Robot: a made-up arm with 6 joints. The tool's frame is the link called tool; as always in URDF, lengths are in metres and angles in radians. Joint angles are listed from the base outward. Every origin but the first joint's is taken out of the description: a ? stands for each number. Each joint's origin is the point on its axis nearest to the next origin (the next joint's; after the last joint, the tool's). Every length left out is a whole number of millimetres.
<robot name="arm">
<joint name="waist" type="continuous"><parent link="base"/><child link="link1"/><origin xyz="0 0 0.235" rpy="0 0 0"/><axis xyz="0 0 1"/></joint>
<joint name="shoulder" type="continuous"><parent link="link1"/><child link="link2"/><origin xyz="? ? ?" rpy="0 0 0"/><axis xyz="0 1 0"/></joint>
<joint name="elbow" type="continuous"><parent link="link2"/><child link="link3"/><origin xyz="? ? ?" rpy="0 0 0"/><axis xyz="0 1 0"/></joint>
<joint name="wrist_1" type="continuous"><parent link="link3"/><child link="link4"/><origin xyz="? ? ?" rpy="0 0 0"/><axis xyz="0 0 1"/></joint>
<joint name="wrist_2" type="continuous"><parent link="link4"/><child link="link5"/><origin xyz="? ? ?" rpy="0 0 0"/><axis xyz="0 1 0"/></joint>
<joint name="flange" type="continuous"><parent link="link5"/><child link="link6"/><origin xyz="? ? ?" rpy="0 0 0"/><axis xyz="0 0 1"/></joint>
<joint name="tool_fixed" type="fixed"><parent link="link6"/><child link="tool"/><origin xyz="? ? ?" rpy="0 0 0"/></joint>
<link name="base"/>
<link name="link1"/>
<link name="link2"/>
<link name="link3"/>
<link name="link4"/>
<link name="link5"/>
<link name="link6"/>
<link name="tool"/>
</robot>
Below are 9 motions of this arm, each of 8 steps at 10 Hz.
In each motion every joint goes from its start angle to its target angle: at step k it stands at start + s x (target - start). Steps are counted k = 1, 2, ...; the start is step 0. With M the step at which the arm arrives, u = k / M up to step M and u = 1 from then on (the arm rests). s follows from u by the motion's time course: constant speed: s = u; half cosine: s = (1 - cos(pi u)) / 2; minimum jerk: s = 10 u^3 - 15 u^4 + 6 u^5.
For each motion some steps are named. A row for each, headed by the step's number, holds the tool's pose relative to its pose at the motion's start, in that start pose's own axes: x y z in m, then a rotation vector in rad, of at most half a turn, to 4 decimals.
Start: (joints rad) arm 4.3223 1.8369 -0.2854 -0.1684 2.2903 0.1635
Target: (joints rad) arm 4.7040 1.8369 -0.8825 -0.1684 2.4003 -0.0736
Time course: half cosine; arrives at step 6
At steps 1, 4, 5, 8:
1: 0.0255 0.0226 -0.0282 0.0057 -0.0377 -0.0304
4: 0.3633 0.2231 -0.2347 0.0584 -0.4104 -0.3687
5: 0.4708 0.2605 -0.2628 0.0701 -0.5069 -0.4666
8: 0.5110 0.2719 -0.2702 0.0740 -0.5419 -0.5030

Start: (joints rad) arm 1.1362 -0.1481 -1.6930 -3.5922 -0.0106 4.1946
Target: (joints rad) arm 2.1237 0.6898 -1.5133 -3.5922 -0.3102 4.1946
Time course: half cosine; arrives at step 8
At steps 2, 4, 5, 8:
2: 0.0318 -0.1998 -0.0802 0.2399 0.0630 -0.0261
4: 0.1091 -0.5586 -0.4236 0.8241 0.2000 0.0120
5: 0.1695 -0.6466 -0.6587 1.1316 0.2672 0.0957
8: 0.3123 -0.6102 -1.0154 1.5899 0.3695 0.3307

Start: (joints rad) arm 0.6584 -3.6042 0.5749 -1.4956 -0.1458 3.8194
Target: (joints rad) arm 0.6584 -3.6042 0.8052 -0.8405 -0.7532 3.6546
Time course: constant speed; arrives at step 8
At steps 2, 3, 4, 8:
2: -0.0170 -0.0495 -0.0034 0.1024 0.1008 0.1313
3: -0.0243 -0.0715 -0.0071 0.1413 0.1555 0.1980
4: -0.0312 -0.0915 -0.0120 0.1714 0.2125 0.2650
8: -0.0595 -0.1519 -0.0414 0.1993 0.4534 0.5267

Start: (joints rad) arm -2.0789 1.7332 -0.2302 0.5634 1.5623 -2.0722
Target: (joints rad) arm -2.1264 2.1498 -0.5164 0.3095 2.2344 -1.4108
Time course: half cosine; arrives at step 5
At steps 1, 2, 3, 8:
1: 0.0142 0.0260 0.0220 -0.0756 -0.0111 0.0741
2: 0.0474 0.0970 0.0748 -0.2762 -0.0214 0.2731
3: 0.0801 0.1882 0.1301 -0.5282 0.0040 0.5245
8: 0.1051 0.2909 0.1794 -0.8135 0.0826 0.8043

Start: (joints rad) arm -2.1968 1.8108 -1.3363 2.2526 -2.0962 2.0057
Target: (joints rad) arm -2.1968 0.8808 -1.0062 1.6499 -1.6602 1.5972
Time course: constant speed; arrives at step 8
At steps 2, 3, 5, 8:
2: 0.1030 -0.1189 -0.1463 0.2091 -0.0003 0.0766
3: 0.1689 -0.1684 -0.2205 0.3078 0.0148 0.1169
5: 0.3272 -0.2428 -0.3667 0.4877 0.0744 0.2017
8: 0.6185 -0.2832 -0.5653 0.6972 0.2316 0.3375

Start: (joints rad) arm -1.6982 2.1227 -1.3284 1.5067 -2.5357 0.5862
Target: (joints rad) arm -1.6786 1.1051 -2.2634 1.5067 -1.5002 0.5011
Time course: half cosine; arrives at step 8
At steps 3, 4, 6, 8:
3: 0.3328 0.3623 -0.0033 0.5170 -0.0076 0.3887
4: 0.4573 0.6097 0.1026 0.7655 0.0066 0.7006
6: 0.4719 0.9867 0.4577 1.0184 0.0269 1.3909
8: 0.3963 1.0772 0.6316 1.0249 0.0168 1.7047

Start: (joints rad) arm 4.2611 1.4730 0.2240 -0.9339 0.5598 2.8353
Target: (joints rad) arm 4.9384 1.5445 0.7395 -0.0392 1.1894 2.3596
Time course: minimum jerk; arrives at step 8
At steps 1, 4, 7, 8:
1: 0.0098 -0.0161 -0.0038 0.0200 -0.0011 -0.0042
4: 0.2125 -0.5077 -0.2207 0.6439 -0.0535 -0.2560
7: 0.1985 -0.9255 -0.5669 1.2549 -0.1571 -0.6765
8: 0.1944 -0.9369 -0.5790 1.2745 -0.1618 -0.6918

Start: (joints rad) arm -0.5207 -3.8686 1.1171 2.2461 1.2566 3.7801
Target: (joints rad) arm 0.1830 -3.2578 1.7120 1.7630 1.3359 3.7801
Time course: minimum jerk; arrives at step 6
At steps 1, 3, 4, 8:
1: 0.0408 0.0184 -0.0222 -0.0186 0.0530 0.0138
3: 0.3826 0.2221 -0.4997 -0.1985 0.7371 0.2257
4: 0.3771 0.3170 -0.8728 -0.2294 1.1392 0.3990
8: 0.2728 0.3818 -1.1173 -0.1995 1.4048 0.5481

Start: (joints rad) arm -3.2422 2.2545 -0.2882 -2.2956 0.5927 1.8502
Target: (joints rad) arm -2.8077 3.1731 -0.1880 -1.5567 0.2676 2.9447
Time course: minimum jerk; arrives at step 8
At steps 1, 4, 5, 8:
1: 0.0167 0.0143 -0.0134 -0.0166 0.0172 0.0206
4: 0.5069 0.2529 -0.5348 -0.2717 0.6628 0.5535
5: 0.7096 0.2182 -0.8112 -0.2021 0.9933 0.7267
8: 0.9168 0.0488 -1.1257 0.0567 1.3412 0.8673

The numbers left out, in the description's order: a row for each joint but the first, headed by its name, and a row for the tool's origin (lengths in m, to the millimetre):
shoulder: 0 0.023 0
elbow: 0 0 0.52
wrist_1: 0 0 0.839
wrist_2: 0 0 0
flange: 0 0 0.148
tool: 0 0 0

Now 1 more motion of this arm.
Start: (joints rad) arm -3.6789 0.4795 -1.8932 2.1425 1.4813 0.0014
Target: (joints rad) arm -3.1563 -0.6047 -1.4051 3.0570 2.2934 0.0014
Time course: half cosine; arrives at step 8
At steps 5, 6, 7, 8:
5: -0.1660 0.5081 -0.1146 -0.4908 0.6187 -0.6623
6: -0.1573 0.6393 -0.1547 -0.5270 0.7940 -0.8499
7: -0.1412 0.7266 -0.1804 -0.5337 0.9159 -0.9766
8: -0.1338 0.7570 -0.1889 -0.5327 0.9595 -1.0211

